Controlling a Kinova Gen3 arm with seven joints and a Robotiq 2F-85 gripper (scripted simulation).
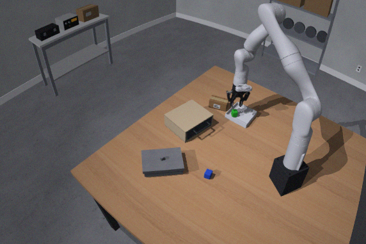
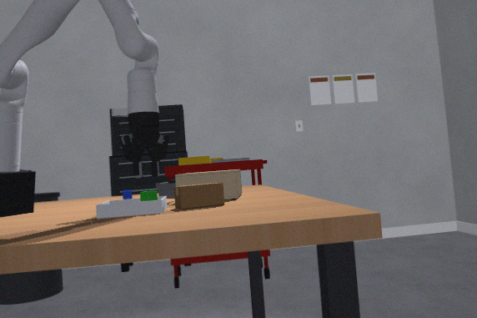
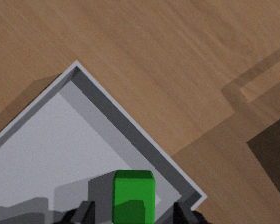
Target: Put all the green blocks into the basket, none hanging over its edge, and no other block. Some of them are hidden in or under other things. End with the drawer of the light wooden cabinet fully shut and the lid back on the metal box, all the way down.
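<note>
Now: hand 7 cm short of the grey lid, 53 cm to the right of it and 5 cm above it. Also, from my hand: cardboard box 12 cm ahead, 2 cm to the right, 6 cm below; then drawer 14 cm ahead, 23 cm to the left, 6 cm below; then white basket 3 cm behind, 3 cm to the right, 9 cm below.
</note>
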